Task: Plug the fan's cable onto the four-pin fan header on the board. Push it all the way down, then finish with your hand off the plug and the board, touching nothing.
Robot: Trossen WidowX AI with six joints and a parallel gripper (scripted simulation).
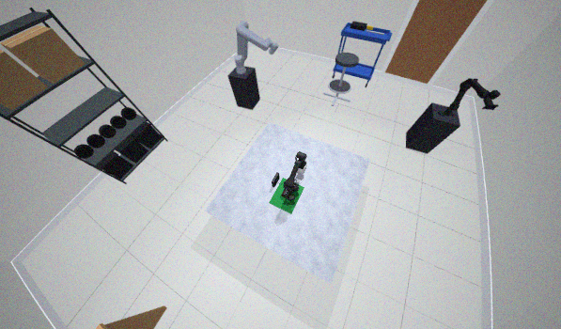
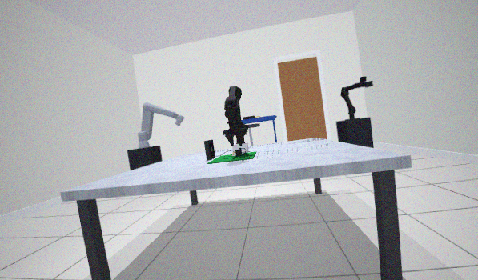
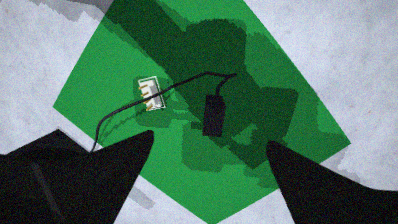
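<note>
The black fan plug lies 4 cm below my gripper tip and 1 cm to the left of it. The rest, counted from my gripper tip: black fan (17 cm to the right, 9 cm behind, 1 cm below); green board (8 cm below, 2 cm to the right).
</note>
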